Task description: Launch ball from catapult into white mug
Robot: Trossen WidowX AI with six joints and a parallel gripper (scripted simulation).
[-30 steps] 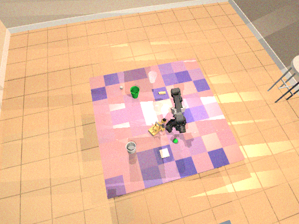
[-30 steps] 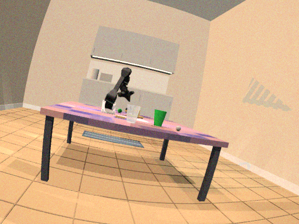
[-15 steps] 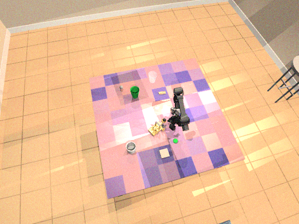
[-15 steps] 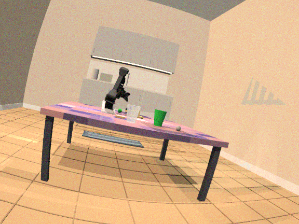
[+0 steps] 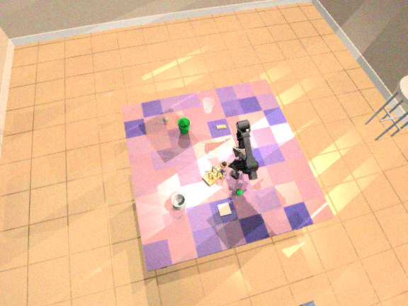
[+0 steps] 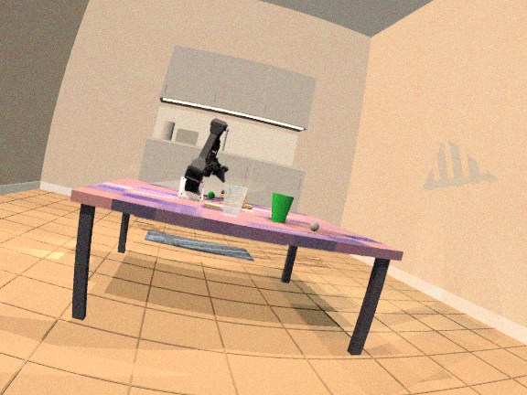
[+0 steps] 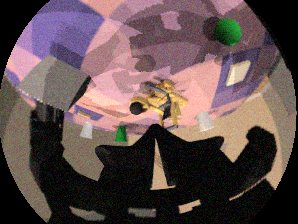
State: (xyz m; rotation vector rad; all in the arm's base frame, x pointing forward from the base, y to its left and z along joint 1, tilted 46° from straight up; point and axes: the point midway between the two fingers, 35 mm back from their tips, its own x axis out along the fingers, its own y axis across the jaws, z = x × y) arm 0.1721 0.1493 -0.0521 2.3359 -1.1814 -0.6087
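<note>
My gripper tip is now 5 cm to the left of the small dark ball and 5 cm above it. The rest, counted from my gripper tip: wooden catapult (6 cm below, 6 cm ahead, 2 cm to the right); green ball (17 cm to the left, 9 cm below, 2 cm behind); white square tile (25 cm to the left, 12 cm ahead, 11 cm below).
</note>
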